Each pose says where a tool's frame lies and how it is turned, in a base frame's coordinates. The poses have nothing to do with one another.
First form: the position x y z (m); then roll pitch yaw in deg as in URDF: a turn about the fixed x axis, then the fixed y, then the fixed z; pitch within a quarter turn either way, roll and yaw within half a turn.
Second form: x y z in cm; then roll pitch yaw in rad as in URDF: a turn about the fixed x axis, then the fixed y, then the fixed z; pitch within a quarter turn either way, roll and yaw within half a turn. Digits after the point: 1 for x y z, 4 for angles.
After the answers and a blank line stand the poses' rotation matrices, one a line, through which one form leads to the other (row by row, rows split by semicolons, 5 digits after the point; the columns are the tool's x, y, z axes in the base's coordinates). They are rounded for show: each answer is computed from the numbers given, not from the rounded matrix.
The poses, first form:
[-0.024 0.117 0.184 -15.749 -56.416 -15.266]
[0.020 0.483 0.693 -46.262 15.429 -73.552]
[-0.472 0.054 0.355 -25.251 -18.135 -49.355]
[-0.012 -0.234 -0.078 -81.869 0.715 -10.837]
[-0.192 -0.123 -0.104 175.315 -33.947 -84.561]
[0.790 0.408 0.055 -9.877 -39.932 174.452]
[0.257 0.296 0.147 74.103 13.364 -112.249]
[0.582 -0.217 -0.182 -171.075 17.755 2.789]
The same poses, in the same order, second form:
[-2.4 11.7 18.4 -0.2749 -0.9846 -0.2664]
[2.0 48.3 69.3 -0.8074 0.2693 -1.2837]
[-47.2 5.4 35.5 -0.4407 -0.3165 -0.8614]
[-1.2 -23.4 -7.8 -1.4289 0.0125 -0.1891]
[-19.2 -12.3 -10.4 3.0598 -0.5925 -1.4759]
[79.0 40.8 5.5 -0.1724 -0.6969 3.0448]
[25.7 29.6 14.7 1.2933 0.2332 -1.9591]
[58.2 -21.7 -18.2 -2.9858 0.3099 0.0487]

0.53364 0.47155 -0.70204; -0.14565 0.86896 0.47296; 0.83308 -0.15014 0.53239
0.27294 0.60864 0.74502; -0.92451 0.38011 0.02817; -0.26604 -0.69647 0.66645
0.61901 0.77275 0.14030; -0.72107 0.48838 0.49147; 0.31126 -0.40539 0.85952
0.98209 0.01446 0.18786; -0.18800 0.14124 0.97196; -0.01248 -0.98987 0.14143
0.07863 -0.99649 -0.02856; -0.82582 -0.04906 -0.56180; 0.55843 0.06776 -0.82678
-0.76321 -0.20483 0.61282; 0.07413 -0.96992 -0.23187; 0.64188 -0.13153 0.75544
-0.36838 0.16935 -0.91412; -0.90048 -0.30946 0.30556; -0.23114 0.93571 0.26649
0.95124 0.00081 -0.30845; 0.04634 -0.98902 0.14030; -0.30495 -0.14775 -0.94084

